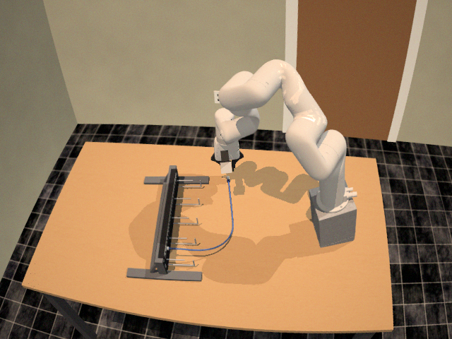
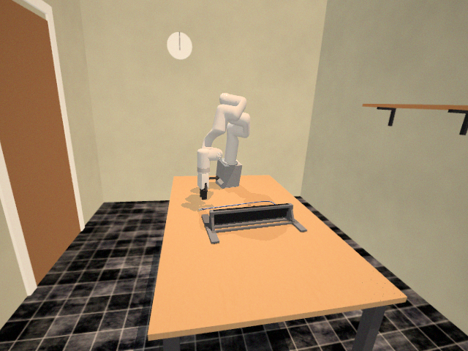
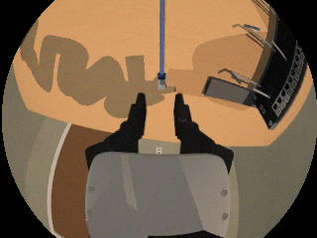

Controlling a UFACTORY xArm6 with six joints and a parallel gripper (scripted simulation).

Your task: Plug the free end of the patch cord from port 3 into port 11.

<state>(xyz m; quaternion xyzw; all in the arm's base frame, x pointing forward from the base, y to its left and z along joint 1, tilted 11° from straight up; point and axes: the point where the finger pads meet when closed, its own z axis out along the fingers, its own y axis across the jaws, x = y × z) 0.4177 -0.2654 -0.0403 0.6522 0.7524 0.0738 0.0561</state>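
Now: the plug 90 mm below my hand and 20 mm to the right of it.
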